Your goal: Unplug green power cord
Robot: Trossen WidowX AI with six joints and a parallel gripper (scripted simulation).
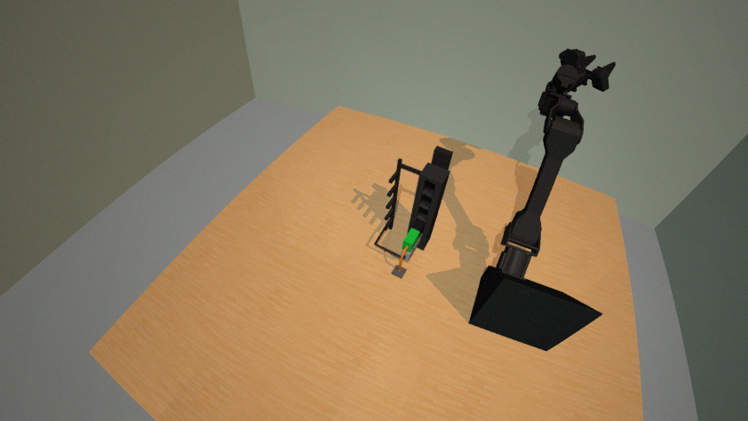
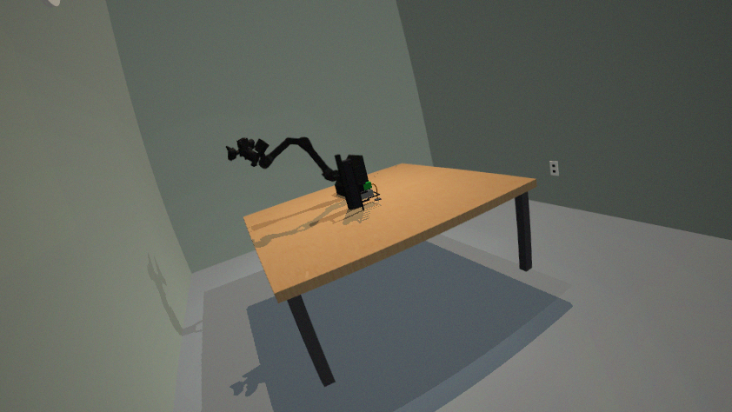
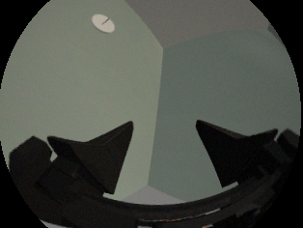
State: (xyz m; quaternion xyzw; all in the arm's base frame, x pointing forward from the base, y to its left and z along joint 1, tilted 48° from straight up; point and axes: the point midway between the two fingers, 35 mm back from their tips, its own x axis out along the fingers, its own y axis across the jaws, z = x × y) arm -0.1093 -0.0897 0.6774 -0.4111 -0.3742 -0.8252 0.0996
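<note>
Now: gripper tip 42 cm short of the green plug, 55 cm to the right of it and 40 cm above it. Round my gripper tip: grey block 42 cm ahead, 61 cm to the left, 50 cm below.
</note>
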